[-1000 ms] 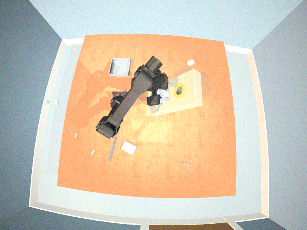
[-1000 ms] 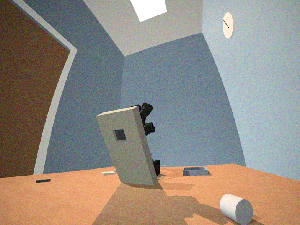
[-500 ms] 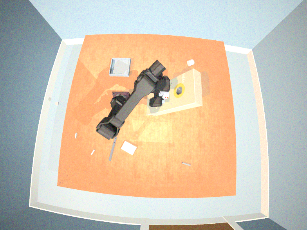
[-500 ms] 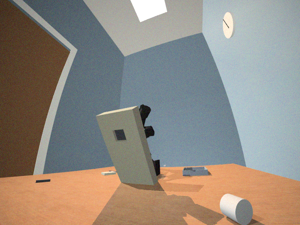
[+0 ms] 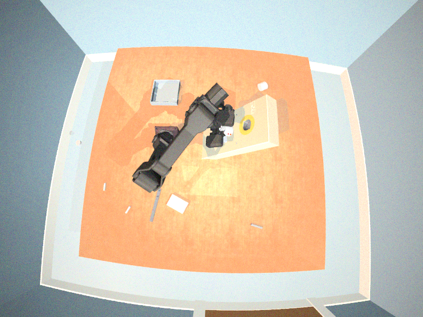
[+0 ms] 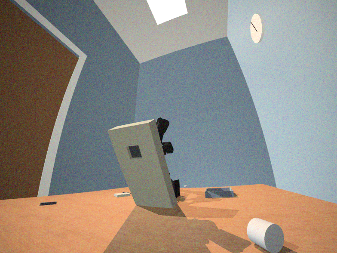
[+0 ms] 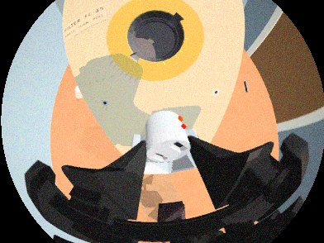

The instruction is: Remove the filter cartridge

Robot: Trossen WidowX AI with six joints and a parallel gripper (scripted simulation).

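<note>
Right now the cream service panel is 50 mm ahead of my gripper tip, 10 mm to the left of it and 20 mm below it. The rest, counted from my gripper tip: blue-grey tray 360 mm behind, 240 mm to the left, 180 mm below; white flat block 160 mm behind, 340 mm to the right, 180 mm below; round filter cartridge right at my gripper tip.
</note>
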